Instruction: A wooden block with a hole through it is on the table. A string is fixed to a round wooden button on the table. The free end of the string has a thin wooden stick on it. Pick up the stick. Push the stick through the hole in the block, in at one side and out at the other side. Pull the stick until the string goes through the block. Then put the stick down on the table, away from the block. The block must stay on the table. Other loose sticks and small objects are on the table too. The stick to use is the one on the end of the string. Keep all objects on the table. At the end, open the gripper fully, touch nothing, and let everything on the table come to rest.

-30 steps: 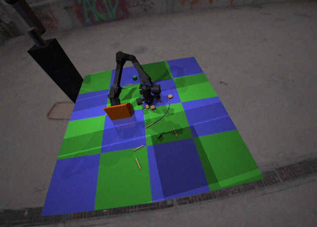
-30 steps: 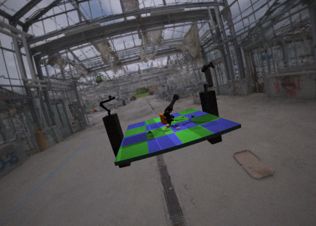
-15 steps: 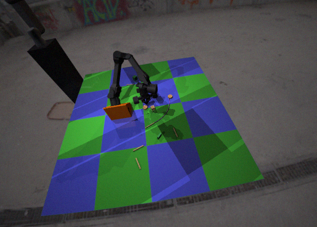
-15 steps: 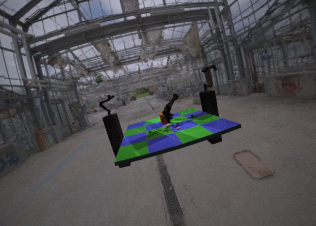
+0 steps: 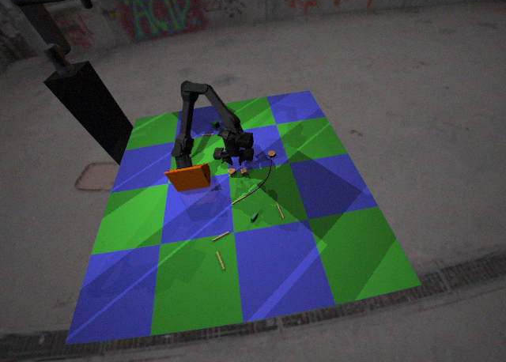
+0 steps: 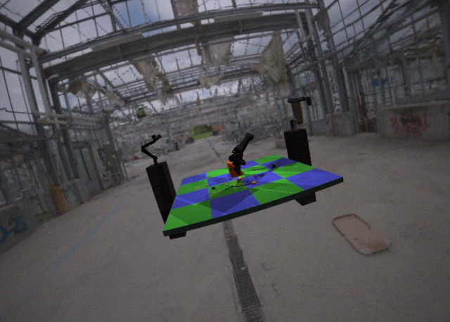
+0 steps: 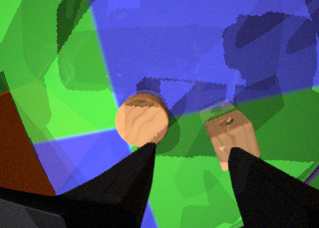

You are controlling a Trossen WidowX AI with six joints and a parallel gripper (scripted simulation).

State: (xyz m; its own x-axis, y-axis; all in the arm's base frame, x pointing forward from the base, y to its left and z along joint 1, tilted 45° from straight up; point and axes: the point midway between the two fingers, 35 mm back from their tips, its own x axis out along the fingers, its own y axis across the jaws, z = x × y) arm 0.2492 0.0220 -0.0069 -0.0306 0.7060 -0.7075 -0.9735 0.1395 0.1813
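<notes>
My gripper tip is now 40 mm above the wooden block, 30 mm short of it and 20 mm to the left of it. The rest, counted from my gripper tip: thin wooden stick 160 mm to the right, 50 mm below, 10 mm ahead; round wooden button 190 mm ahead, 90 mm to the left, 50 mm below; purple string 150 mm to the right, 50 mm below, 30 mm ahead.
</notes>
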